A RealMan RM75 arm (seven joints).
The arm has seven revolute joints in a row. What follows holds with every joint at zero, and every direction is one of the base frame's.
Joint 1 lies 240.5 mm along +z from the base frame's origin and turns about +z.
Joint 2 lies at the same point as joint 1 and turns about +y.
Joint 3 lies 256 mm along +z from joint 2 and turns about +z.
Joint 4 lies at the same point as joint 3 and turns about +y.
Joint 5 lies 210 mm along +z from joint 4 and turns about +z.
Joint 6 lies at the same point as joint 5 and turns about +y.
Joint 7 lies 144 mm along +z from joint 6 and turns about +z.
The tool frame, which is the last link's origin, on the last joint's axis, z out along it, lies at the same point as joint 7; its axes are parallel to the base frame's.
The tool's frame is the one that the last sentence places.
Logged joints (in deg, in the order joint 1, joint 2, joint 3, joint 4, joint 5, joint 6, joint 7), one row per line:
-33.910, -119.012, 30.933, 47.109, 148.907, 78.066, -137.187
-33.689, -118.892, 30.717, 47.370, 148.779, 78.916, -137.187
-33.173, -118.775, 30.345, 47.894, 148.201, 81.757, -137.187
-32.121, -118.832, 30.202, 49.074, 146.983, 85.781, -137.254
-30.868, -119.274, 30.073, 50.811, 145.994, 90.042, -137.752
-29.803, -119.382, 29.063, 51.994, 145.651, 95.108, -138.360
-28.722, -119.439, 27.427, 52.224, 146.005, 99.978, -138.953
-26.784, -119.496, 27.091, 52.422, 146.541, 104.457, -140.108
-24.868, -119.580, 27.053, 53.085, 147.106, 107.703, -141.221
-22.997, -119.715, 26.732, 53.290, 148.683, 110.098, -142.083
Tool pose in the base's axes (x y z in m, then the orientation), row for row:
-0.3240, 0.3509, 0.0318, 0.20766, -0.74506, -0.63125, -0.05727
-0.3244, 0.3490, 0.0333, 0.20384, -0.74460, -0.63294, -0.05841
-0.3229, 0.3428, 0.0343, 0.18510, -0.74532, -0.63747, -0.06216
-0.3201, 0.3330, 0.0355, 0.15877, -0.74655, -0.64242, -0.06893
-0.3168, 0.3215, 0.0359, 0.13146, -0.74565, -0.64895, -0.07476
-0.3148, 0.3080, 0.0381, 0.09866, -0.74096, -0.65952, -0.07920
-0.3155, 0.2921, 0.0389, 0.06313, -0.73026, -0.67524, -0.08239
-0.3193, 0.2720, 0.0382, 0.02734, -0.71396, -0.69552, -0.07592
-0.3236, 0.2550, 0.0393, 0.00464, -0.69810, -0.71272, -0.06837
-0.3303, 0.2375, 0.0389, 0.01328, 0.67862, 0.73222, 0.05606
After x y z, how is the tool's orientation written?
As a quaternion, w x y z.
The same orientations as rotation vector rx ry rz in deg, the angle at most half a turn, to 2 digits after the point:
-118.84, -100.69, -9.13
-119.01, -101.16, -9.34
-120.34, -102.92, -10.04
-122.29, -105.23, -11.29
-124.03, -107.94, -12.44
-125.60, -111.79, -13.42
-126.41, -116.89, -14.26
-126.32, -123.06, -13.43
-125.29, -127.91, -12.27
121.13, 130.70, 10.01

